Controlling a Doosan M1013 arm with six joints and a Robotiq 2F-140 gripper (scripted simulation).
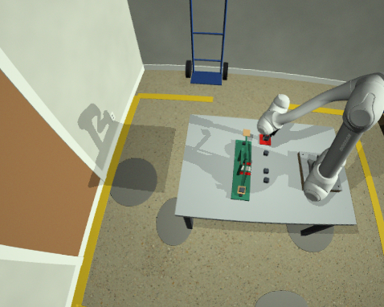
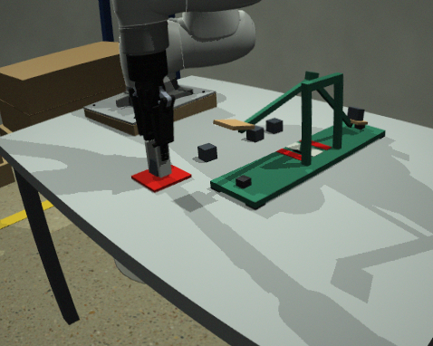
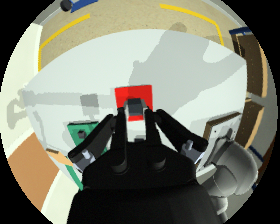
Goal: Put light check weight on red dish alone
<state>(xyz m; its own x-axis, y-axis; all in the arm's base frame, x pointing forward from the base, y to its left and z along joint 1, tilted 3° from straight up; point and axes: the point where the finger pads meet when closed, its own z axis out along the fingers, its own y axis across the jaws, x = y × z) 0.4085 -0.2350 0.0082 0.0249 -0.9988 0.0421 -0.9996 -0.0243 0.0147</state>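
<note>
The flat red dish is 4 cm below my hand. From my hand the other things lie so: green rocker balance (16 cm ahead, 27 cm to the left, 5 cm above).
</note>
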